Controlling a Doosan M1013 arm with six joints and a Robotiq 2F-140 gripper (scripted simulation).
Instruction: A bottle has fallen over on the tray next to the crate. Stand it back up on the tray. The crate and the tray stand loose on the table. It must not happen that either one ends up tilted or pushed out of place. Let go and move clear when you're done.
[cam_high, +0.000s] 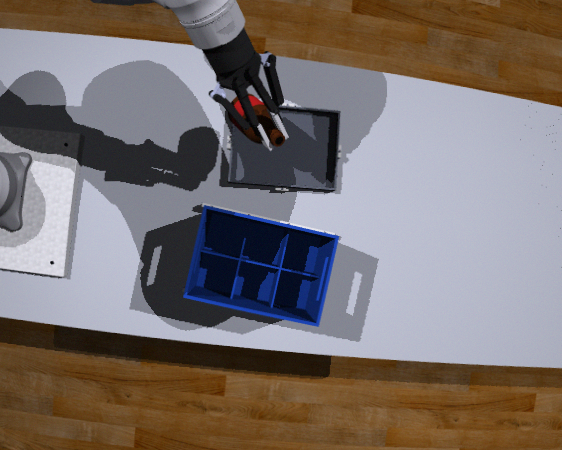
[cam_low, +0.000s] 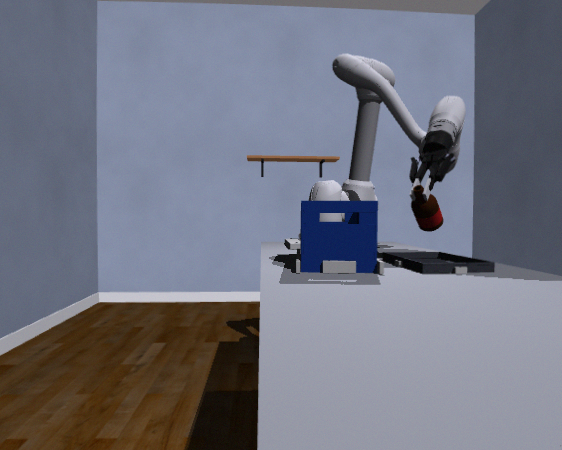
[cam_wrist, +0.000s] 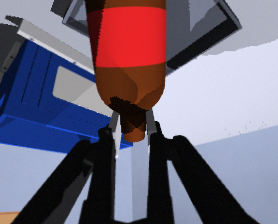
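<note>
Right now my hand is 50 mm above the bottle, 20 mm to the right of it and 20 mm past it. Also, from my hand: blue crate 260 mm to the right, 130 mm below, 20 mm ahead; dark tray 200 mm below, 40 mm ahead, 10 mm to the left.
</note>
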